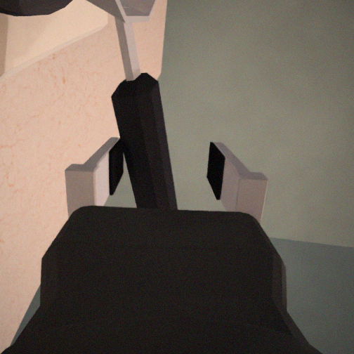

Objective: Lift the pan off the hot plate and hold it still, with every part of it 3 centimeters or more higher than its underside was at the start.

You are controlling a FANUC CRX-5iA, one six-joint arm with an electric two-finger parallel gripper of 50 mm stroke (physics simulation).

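The pan's black handle (145,140) runs from the upper middle down between the two fingers, closer to the left finger, and its lower end is hidden behind the gripper body. A thin grey metal shank (128,50) joins it to the grey pan (136,9), of which a small part shows at the top edge. A dark round part (32,6), which may be the hot plate, shows at the top left. My gripper (165,157) is open, with a finger on each side of the handle and nothing gripped. I cannot tell how deep the handle sits between the pads.
A pinkish speckled counter top (45,135) fills the left side. A cream-coloured block (55,37) stands on it at the upper left, beneath the dark round part. Beyond the counter's right edge is a grey-green surface (270,100), with a darker bluish area (320,290) at the lower right.
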